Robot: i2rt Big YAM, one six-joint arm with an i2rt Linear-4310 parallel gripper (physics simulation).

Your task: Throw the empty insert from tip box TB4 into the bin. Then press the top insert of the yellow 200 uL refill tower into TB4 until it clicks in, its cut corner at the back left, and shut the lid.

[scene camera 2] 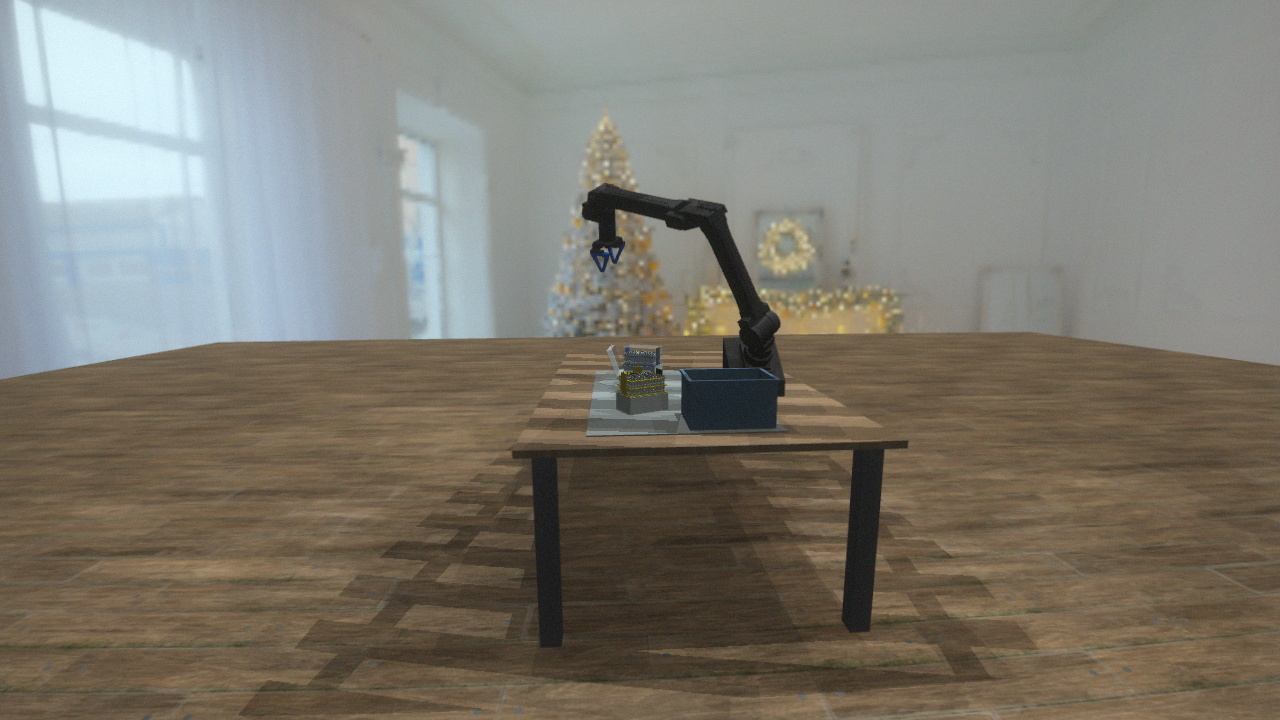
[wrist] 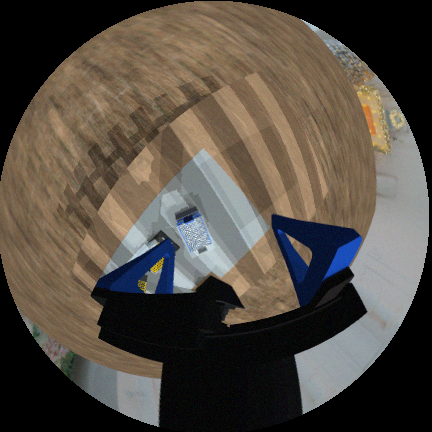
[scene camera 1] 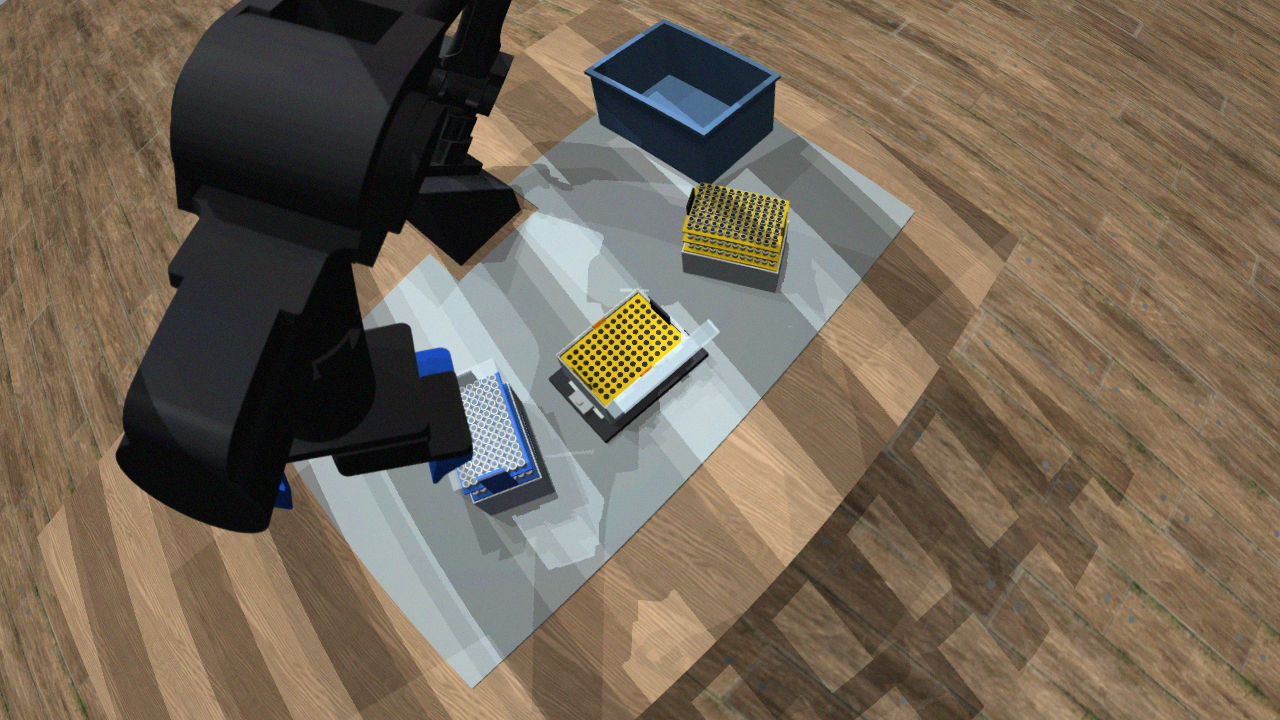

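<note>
Tip box TB4 [scene camera 1: 581, 402] stands mid-mat in scene camera 1, its clear lid [scene camera 1: 666, 369] [scene camera 2: 613, 358] open and tilted up. The yellow insert [scene camera 1: 619, 351] [wrist: 157, 265] in it shows dark, empty holes; in the wrist view it shows through the left finger's window. The yellow refill tower [scene camera 1: 735, 216] [scene camera 2: 642, 385] [wrist: 142, 286] has several stacked inserts on a grey base. The blue bin [scene camera 1: 644, 128] [scene camera 2: 729, 400] stands beyond it; no insert shows inside. My gripper [scene camera 2: 608, 265] [wrist: 219, 232] is open and empty, high above the table, nearer the blue tower's side. The cut corners are too small to tell.
A blue refill tower [scene camera 1: 492, 428] [scene camera 2: 641, 356] [wrist: 194, 232] with white-ringed holes stands at the other end of the grey mat [scene camera 1: 483, 591] from the bin, partly behind my arm in scene camera 1. The wooden table [scene camera 1: 769, 510] [scene camera 2: 716, 448] has a curved edge in scene camera 1.
</note>
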